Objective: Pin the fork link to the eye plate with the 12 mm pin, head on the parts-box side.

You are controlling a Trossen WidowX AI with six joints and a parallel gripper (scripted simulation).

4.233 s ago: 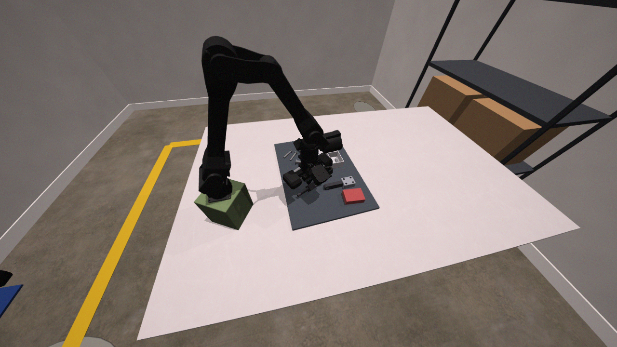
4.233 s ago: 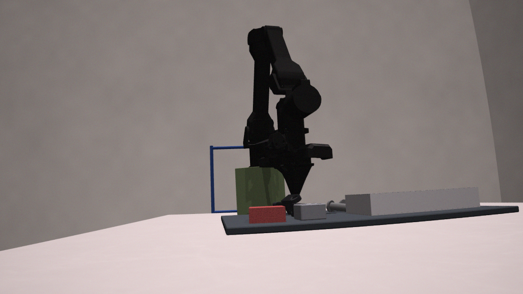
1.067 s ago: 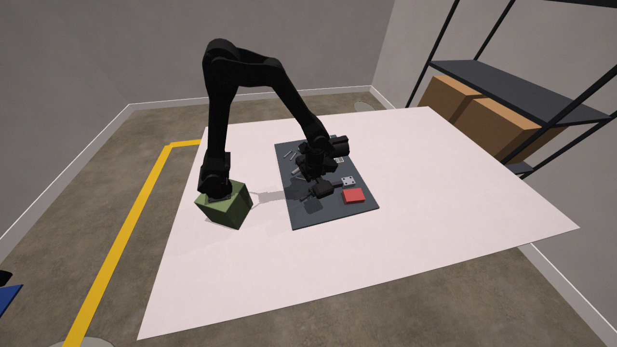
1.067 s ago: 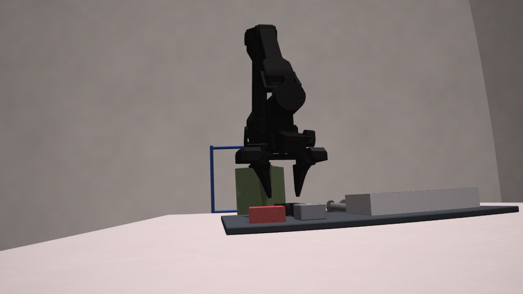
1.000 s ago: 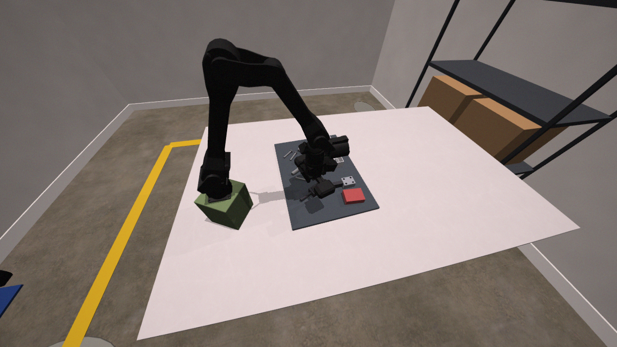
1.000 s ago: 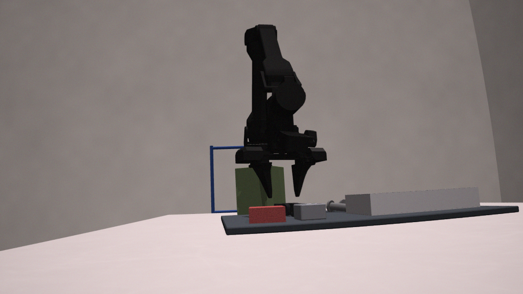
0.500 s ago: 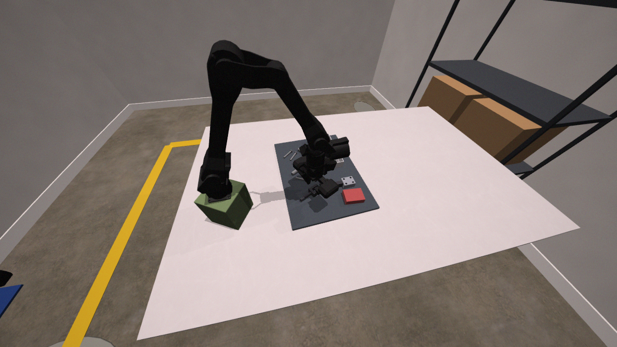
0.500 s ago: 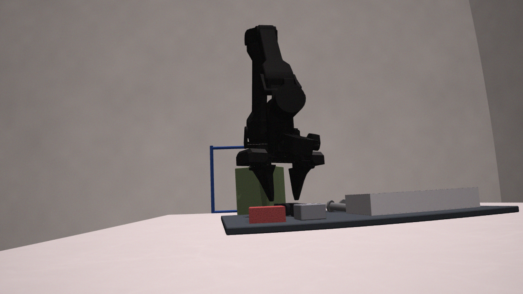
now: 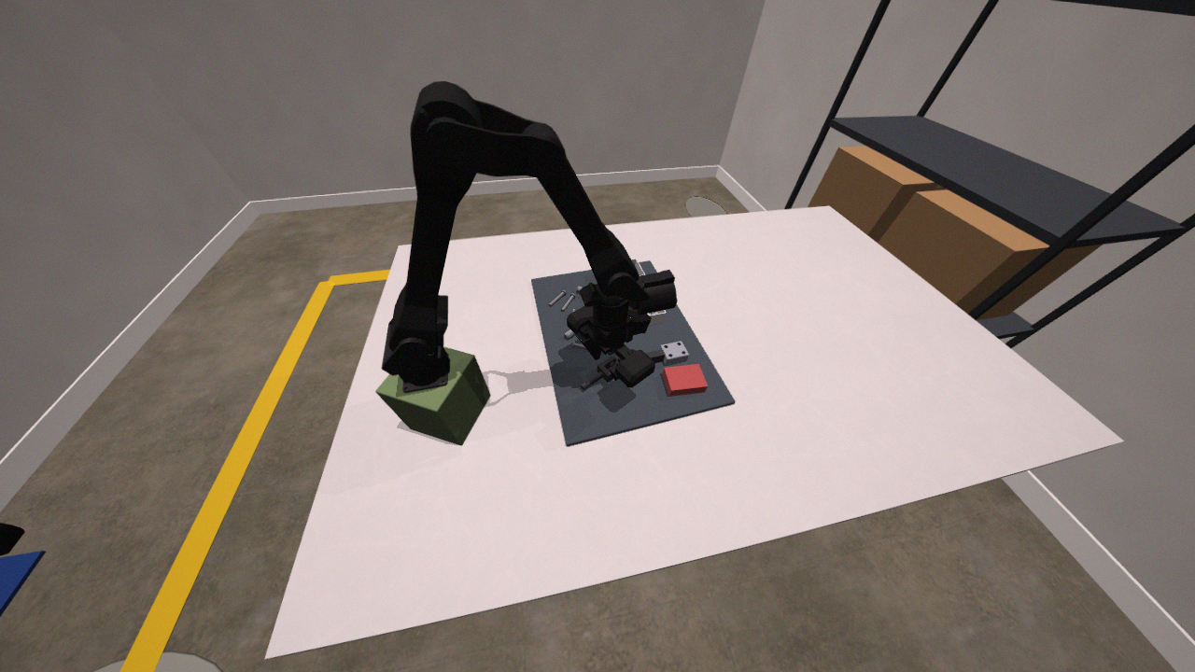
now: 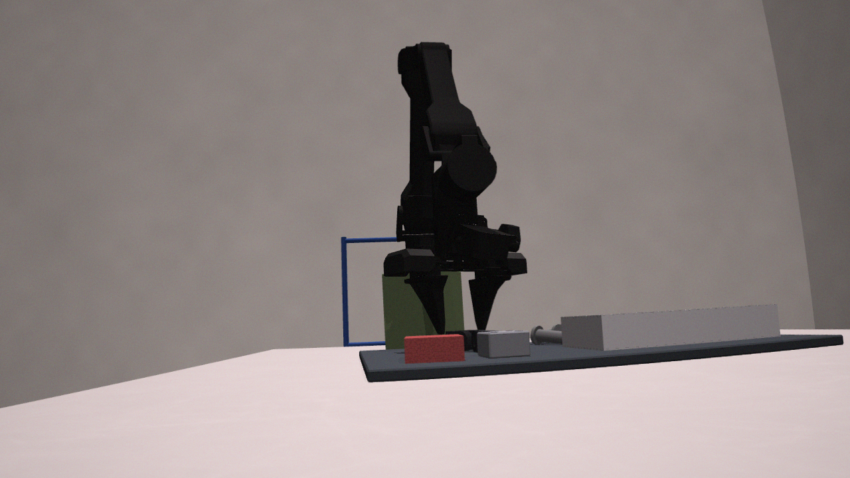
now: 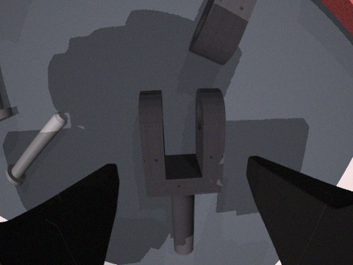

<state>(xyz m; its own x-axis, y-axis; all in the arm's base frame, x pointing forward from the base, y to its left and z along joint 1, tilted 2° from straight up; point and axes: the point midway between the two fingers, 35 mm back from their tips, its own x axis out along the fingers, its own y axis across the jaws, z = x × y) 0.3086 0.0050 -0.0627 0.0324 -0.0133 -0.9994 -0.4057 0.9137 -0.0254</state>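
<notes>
Now: the fork link 40 mm below my hand. Also, from my hand: grey mount: 150 mm ahead, 10 mm to the left, 40 mm below; dark mat: 60 mm ahead, 110 mm to the left, 60 mm below; eye plate: 70 mm ahead, 10 mm to the left, 40 mm below.
</notes>
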